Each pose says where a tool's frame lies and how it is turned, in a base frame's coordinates. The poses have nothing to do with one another.
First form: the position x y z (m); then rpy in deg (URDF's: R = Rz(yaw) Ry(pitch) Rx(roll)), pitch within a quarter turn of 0, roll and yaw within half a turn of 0.
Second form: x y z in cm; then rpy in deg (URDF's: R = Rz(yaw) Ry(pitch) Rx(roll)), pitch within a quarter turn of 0, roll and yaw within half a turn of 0. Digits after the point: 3 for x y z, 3 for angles.
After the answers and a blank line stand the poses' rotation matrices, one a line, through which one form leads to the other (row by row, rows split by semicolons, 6 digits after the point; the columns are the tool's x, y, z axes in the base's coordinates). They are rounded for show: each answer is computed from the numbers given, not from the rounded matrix.
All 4 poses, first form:
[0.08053 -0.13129 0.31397 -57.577 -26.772 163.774]
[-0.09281 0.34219 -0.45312 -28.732 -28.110 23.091]
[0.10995 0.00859 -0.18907 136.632 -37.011 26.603]
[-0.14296 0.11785 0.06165 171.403 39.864 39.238]
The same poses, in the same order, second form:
[8.053 -13.129 31.397 -57.577 -26.772 163.774]
[-9.281 34.219 -45.312 -28.732 -28.110 23.091]
[10.995 0.859 -18.907 136.632 -37.011 26.603]
[-14.296 11.785 6.165 171.403 39.864 39.238]

-0.857243 -0.514897 -0.003977; 0.249474 -0.408564 -0.877974; 0.450441 -0.753629 0.478692
0.811378 -0.135555 -0.568586; 0.345931 0.895455 0.280164; 0.471166 -0.424011 0.773445
0.713981 -0.044062 0.698777; 0.357582 -0.835101 -0.418021; 0.601968 0.548329 -0.580491
0.594501 0.699646 -0.396313; 0.485520 -0.705216 -0.516663; -0.640967 0.114739 -0.758944

